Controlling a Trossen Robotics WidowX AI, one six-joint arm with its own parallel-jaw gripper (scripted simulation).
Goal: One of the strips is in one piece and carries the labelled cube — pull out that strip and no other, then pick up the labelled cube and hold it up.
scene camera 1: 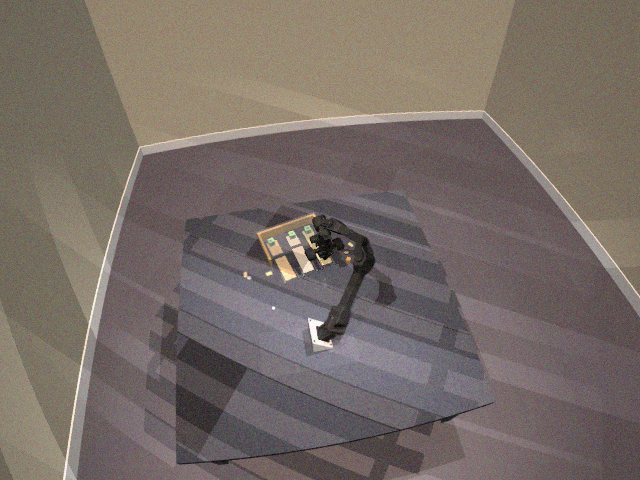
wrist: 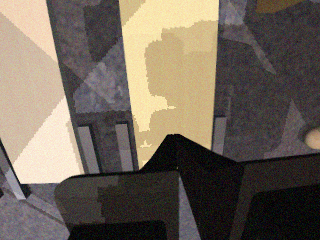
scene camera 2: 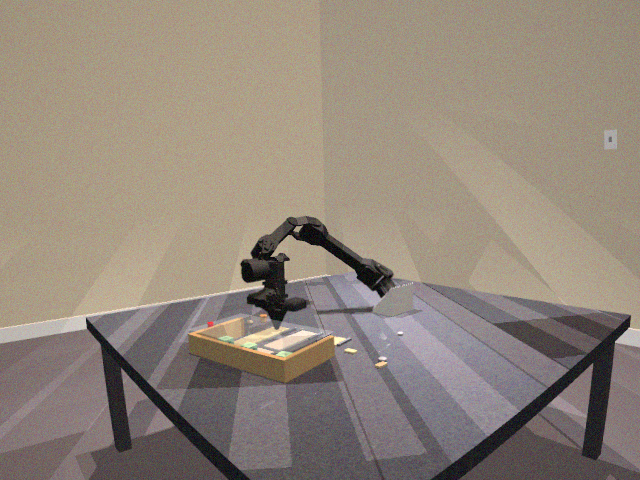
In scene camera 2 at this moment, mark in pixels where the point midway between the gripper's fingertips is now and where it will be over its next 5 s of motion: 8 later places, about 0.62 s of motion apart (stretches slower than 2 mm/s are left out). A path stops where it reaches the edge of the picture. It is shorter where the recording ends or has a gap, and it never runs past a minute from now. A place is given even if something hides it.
My gripper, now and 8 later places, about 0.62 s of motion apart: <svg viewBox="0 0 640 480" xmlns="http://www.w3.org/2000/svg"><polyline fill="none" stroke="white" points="276,329 277,329 282,327 287,325 293,323 298,320 303,319 308,317 310,316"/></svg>
